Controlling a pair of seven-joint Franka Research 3 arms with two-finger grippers.
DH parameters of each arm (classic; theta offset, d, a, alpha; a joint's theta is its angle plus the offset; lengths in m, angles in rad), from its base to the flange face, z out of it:
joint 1: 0 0.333 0 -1.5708
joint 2: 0 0 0 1.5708
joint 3: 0 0.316 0.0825 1.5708
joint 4: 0 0 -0.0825 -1.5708
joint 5: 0 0.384 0 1.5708
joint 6: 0 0 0.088 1.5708
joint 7: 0 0.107 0 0
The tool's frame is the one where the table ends.
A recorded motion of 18 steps. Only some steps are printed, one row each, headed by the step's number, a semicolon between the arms.
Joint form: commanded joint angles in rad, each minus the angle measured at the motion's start. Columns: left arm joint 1, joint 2, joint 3, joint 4, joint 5, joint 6, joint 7; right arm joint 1, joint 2, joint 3, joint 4, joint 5, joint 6, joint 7.
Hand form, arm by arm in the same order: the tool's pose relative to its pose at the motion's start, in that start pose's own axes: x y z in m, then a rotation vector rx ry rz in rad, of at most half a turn. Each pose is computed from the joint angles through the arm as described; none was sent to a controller.
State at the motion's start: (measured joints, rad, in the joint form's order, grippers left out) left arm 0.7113 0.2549 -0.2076 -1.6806 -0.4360 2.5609 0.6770; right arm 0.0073 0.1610 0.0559 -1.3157 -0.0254 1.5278 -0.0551
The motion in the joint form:
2: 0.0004 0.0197 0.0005 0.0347 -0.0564 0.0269 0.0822; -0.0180 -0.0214 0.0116 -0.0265 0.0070 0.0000 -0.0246
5: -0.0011 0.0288 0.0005 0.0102 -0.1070 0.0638 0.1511; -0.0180 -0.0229 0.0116 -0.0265 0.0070 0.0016 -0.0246
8: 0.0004 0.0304 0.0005 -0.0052 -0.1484 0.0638 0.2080; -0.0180 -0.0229 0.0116 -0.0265 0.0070 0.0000 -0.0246
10: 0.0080 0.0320 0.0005 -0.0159 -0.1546 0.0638 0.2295; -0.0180 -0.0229 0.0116 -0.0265 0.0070 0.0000 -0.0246
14: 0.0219 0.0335 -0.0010 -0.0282 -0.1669 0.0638 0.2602; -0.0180 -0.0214 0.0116 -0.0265 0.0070 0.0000 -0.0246
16: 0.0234 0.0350 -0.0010 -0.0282 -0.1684 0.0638 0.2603; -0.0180 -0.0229 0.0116 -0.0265 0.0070 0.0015 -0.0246
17: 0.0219 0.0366 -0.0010 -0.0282 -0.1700 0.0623 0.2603; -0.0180 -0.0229 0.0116 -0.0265 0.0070 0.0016 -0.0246
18: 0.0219 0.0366 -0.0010 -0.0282 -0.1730 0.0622 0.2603; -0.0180 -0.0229 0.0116 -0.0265 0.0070 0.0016 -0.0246
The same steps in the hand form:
2: 0.0089 -0.0071 -0.0025 -0.0017 0.0558 0.0345; -0.0065 0.0028 -0.0007 0.0074 -0.0046 -0.0187
5: -0.0017 -0.0098 0.0084 -0.0059 0.0702 0.0511; -0.0068 0.0028 -0.0017 0.0071 -0.0015 -0.0186
8: -0.0095 -0.0108 0.0143 -0.0235 0.0701 0.0668; -0.0070 0.0027 -0.0016 0.0072 -0.0031 -0.0187
10: -0.0161 -0.0153 0.0172 -0.0239 0.0617 0.0741; -0.0070 0.0027 -0.0016 0.0072 -0.0031 -0.0187
14: -0.0244 -0.0228 0.0195 -0.0236 0.0547 0.0811; -0.0065 0.0028 -0.0007 0.0074 -0.0046 -0.0187
16: -0.0253 -0.0239 0.0201 -0.0237 0.0541 0.0782; -0.0068 0.0028 -0.0017 0.0071 -0.0016 -0.0186
17: -0.0257 -0.0231 0.0215 -0.0271 0.0525 0.0773; -0.0068 0.0028 -0.0017 0.0071 -0.0015 -0.0186
18: -0.0257 -0.0231 0.0215 -0.0282 0.0535 0.0747; -0.0068 0.0028 -0.0017 0.0071 -0.0015 -0.0186

